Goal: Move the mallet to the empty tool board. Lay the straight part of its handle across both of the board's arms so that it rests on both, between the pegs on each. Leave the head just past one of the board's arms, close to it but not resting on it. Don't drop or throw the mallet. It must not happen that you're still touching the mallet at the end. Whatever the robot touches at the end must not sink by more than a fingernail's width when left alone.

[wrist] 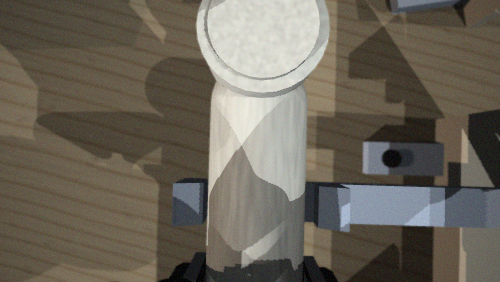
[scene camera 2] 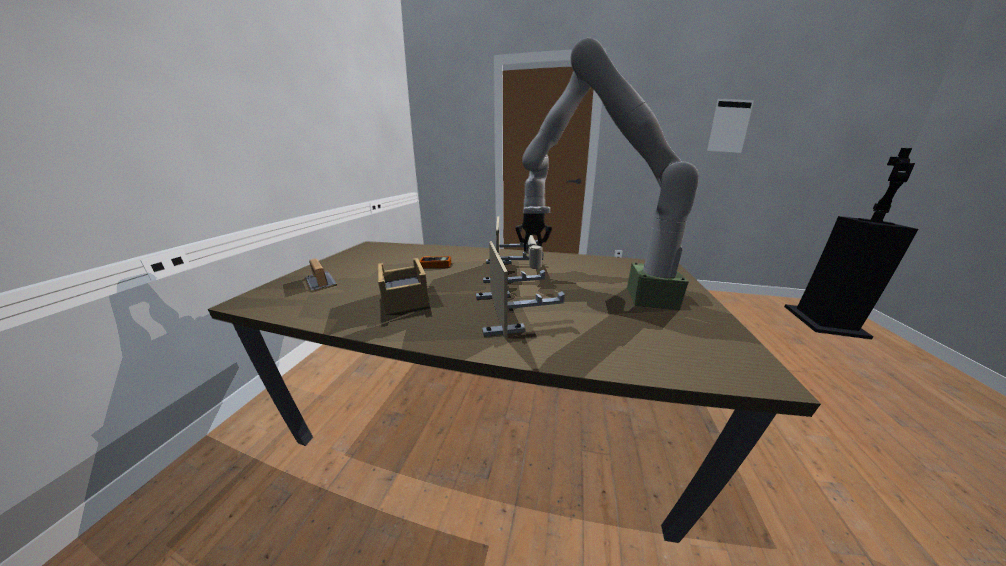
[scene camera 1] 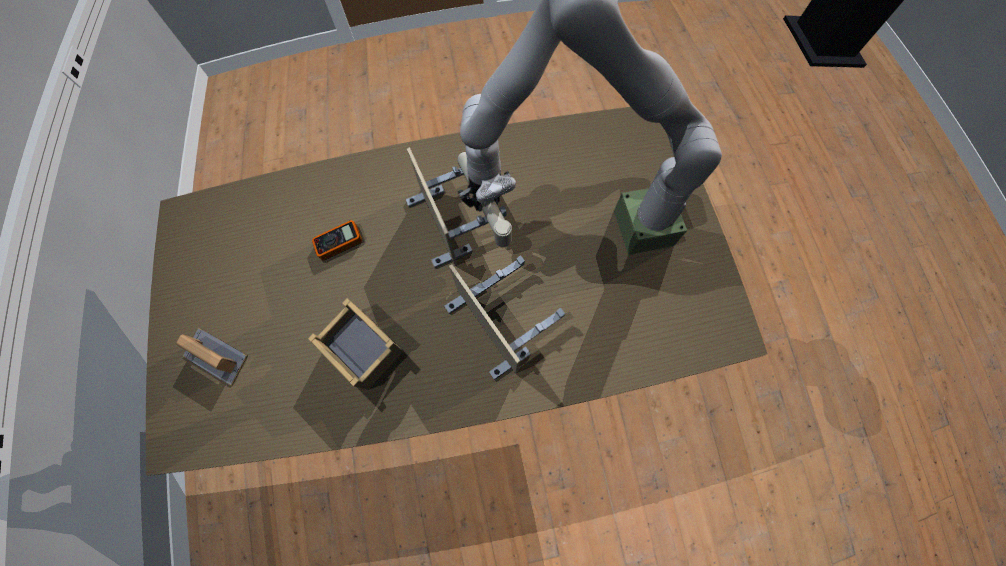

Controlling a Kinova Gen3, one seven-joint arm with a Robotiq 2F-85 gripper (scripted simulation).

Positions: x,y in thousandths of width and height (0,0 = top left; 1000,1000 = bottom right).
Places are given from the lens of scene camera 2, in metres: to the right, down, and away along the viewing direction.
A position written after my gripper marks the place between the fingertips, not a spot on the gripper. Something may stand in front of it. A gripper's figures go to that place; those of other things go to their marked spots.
my gripper (scene camera 2: 529,448): 0.11, -0.11, 1.00
wooden box (scene camera 2: 404,510): -0.28, 0.02, 0.77
